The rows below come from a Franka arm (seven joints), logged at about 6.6 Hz.
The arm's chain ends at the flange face. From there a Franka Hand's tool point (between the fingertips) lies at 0.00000 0.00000 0.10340 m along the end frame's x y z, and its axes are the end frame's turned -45 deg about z.
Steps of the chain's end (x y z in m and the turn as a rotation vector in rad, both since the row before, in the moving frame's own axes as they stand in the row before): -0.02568 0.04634 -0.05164 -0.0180 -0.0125 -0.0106; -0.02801 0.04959 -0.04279 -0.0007 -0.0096 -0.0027; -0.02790 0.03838 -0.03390 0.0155 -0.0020 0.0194; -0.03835 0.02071 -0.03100 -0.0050 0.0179 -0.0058; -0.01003 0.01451 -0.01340 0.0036 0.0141 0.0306
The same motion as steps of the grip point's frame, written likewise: -0.05315 0.01502 -0.05166 -0.0039 -0.0216 -0.0106; -0.05563 0.01461 -0.04279 0.0063 -0.0073 -0.0027; -0.04587 0.00614 -0.03391 0.0124 0.0095 0.0194; -0.04081 -0.01080 -0.03102 -0.0162 0.0091 -0.0058; -0.01607 0.00396 -0.01341 -0.0074 0.0125 0.0306
